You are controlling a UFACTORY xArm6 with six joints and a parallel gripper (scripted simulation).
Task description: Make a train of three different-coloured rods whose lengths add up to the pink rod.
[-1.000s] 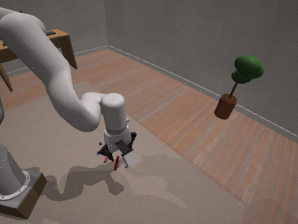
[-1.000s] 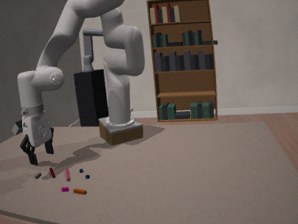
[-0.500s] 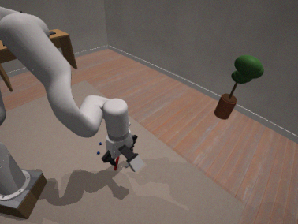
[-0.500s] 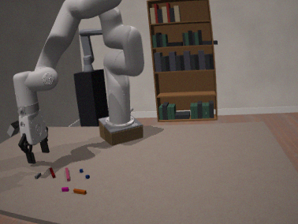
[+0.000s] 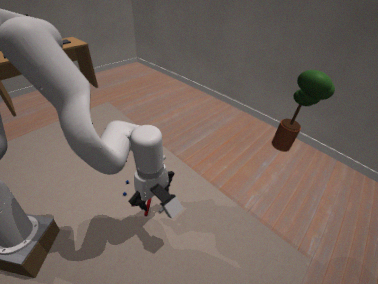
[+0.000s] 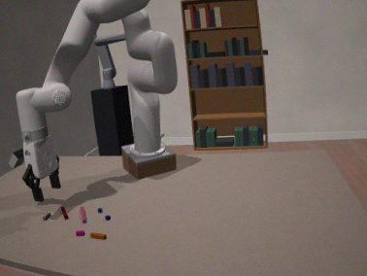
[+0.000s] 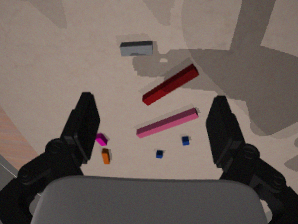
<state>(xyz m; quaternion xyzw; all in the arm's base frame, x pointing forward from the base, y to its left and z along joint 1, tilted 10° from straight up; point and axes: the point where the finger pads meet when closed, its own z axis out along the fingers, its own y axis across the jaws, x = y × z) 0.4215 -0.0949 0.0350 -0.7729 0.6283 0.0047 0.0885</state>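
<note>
The magenta rod lies 15 cm to the left of my hand, 7 cm below it and 5 cm ahead of it. From my hand the other things lie so: grey rod: 7 cm below, 2 cm ahead, 1 cm to the right; then red rod: 7 cm below, 2 cm to the left, 2 cm behind; then pink rod: 9 cm to the left, 7 cm below, 4 cm behind.
</note>
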